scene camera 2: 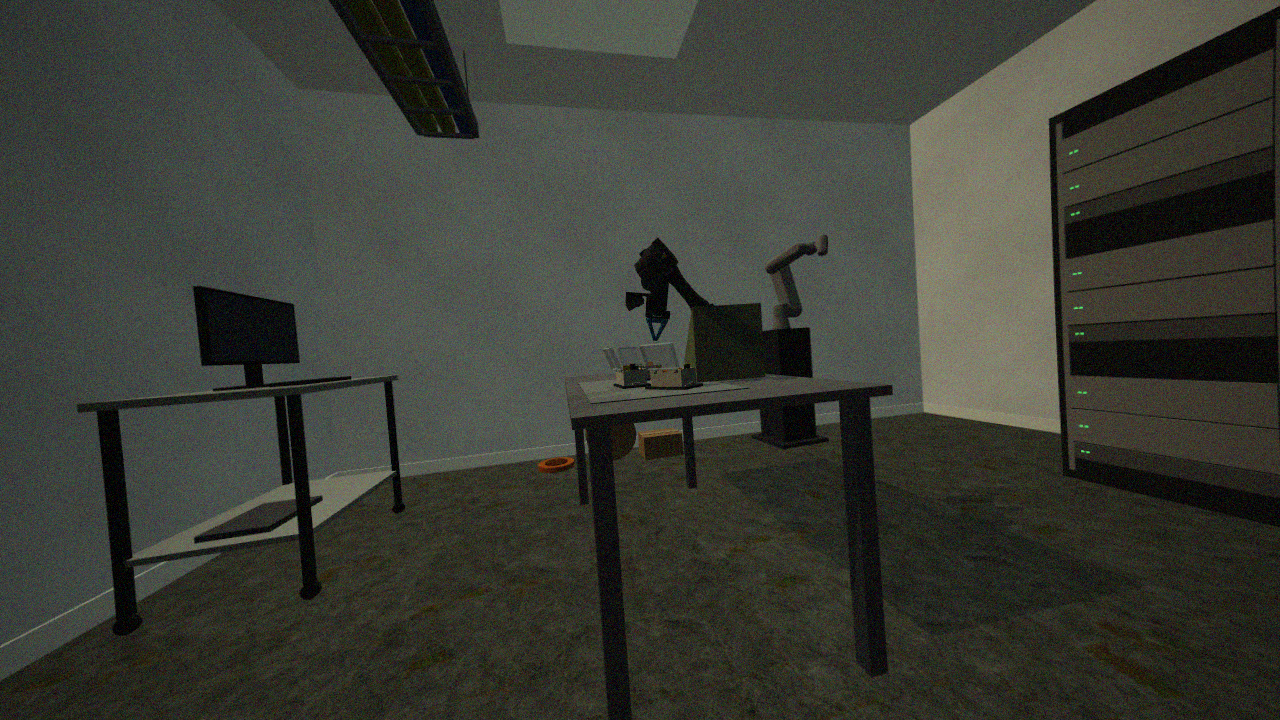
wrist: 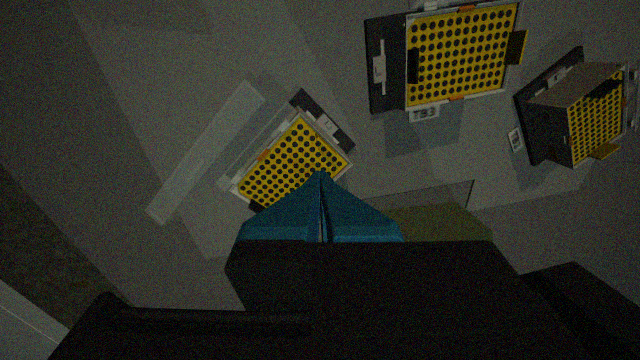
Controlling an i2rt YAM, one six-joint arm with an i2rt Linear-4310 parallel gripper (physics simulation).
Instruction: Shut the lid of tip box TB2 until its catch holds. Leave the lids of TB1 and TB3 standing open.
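Places are measured from the arm's base along level axes (x ahead, y left, z up), in centimetres.
Where they show: gripper, fingertip midpoint: [scene camera 2: 655, 340] [wrist: 319, 178]; arm's base, link origin: [scene camera 2: 715, 334].
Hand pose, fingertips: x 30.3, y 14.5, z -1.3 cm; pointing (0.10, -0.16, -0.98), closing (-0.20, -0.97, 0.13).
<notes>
Each offset is from my fingertips to the top centre of the thing. "spot": to the spot under its first point. Level surfaces: height alone.
TB2, a tip box {dx -4.2, dy +3.0, dz -8.2 cm} [wrist: 292, 162] with a yellow perforated rack, lies left of centre in the wrist view; its own label does not show. Its clear lid {spot: dx +3.1, dy +6.6, dz -1.2 cm} [wrist: 205, 152] stands open on the left side. My gripper [scene camera 2: 655, 338] [wrist: 319, 178] is shut and empty, its blue fingertips pointing down above the boxes; they cover TB2's lower right part in the wrist view. TB3 {dx +4.3, dy -16.9, dz -8.2 cm} [wrist: 457, 55] is at the upper right, its lid largely out of view. TB1 {dx -7.2, dy -39.3, dz -8.2 cm} [wrist: 597, 117] is at the far right with its lid open at the edge. In the scene view, boxes {spot: dx +6.2, dy -11.0, dz -12.0 cm} [scene camera 2: 630, 377] {spot: dx -2.1, dy +7.6, dz -11.9 cm} [scene camera 2: 672, 377] stand with raised clear lids; I cannot tell which is which.
The boxes stand on a grey table {dz -15.9 cm} [scene camera 2: 805, 388]. An olive green block [scene camera 2: 726, 342] [wrist: 445, 225] stands behind them, near the arm's base. A second robot arm [scene camera 2: 785, 291] stands farther back on a black pedestal [scene camera 2: 787, 353]. A side desk [scene camera 2: 179, 394] with a monitor [scene camera 2: 246, 326] is at the left.
</notes>
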